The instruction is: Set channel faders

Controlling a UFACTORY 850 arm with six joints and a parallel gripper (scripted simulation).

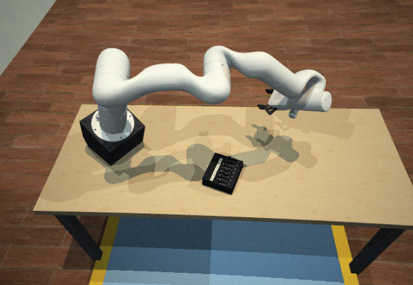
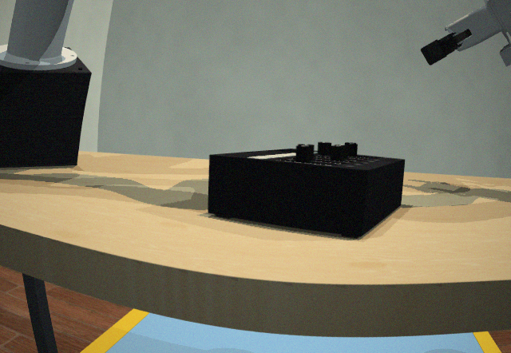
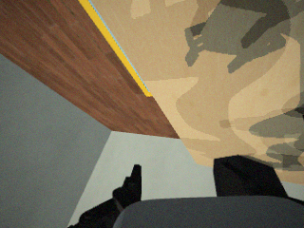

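The master fader is 130 mm behind my hand, 250 mm to the right of it and 170 mm below it.
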